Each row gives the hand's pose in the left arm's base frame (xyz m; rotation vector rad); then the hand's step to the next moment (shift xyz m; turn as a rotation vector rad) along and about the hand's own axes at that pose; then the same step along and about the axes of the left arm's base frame.
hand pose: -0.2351 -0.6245 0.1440 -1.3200 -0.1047 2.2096
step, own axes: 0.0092 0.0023 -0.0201 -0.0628 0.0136 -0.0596
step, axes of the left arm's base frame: 0.0125 -0.0016 -0.0183 0.0665 -0.0553 0.0144
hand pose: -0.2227 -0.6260 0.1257 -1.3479 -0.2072 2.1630
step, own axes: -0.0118 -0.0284 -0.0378 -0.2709 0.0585 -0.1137
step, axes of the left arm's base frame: 0.0475 0.0107 0.0029 0.1632 -0.2145 0.1307
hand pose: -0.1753 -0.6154 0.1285 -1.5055 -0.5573 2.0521
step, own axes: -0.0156 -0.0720 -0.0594 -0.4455 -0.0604 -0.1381
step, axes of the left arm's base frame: 0.0729 0.0470 0.0378 0.2488 -0.2324 0.3245
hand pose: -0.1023 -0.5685 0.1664 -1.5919 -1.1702 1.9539
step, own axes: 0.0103 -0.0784 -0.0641 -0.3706 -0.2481 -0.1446
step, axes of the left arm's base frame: 0.0394 0.0775 0.0530 0.1916 -0.0653 0.4229
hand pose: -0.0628 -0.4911 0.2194 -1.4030 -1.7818 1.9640
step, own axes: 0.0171 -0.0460 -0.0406 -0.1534 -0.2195 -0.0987
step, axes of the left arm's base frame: -0.0025 0.0530 0.0352 0.0524 0.0341 0.2785
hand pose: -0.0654 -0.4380 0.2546 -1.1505 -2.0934 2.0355
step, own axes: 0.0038 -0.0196 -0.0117 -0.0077 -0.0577 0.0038
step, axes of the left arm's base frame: -0.0067 0.0141 0.0170 -0.0243 -0.0007 0.0530
